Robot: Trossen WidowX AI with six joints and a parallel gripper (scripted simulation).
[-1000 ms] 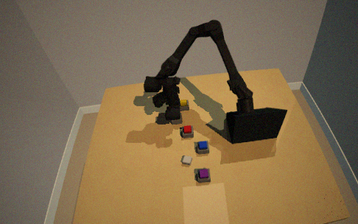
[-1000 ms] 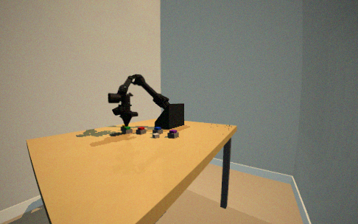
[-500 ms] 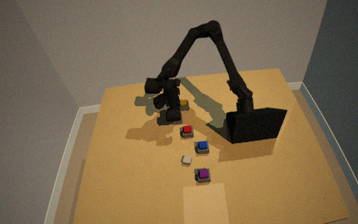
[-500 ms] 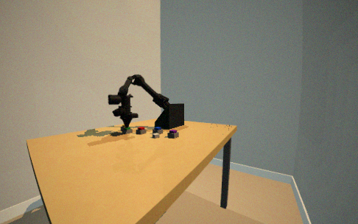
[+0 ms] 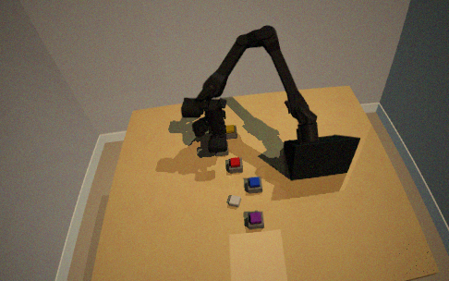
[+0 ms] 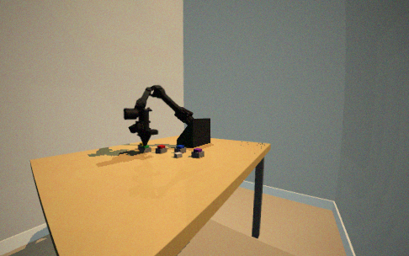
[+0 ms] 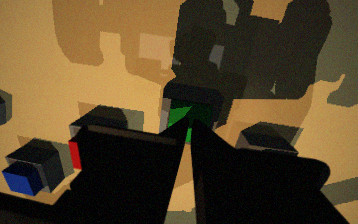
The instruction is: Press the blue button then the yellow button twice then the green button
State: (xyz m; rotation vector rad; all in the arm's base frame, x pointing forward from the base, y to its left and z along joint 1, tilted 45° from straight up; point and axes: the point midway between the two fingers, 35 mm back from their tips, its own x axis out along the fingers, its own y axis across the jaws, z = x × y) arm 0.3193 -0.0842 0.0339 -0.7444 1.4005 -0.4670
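Right now my gripper tip is right at the green button. From my gripper tip the other things lie so: blue button: 16 cm to the left, 13 cm behind; yellow button: 9 cm to the right, 3 cm behind; red button: 8 cm to the left, 6 cm behind.
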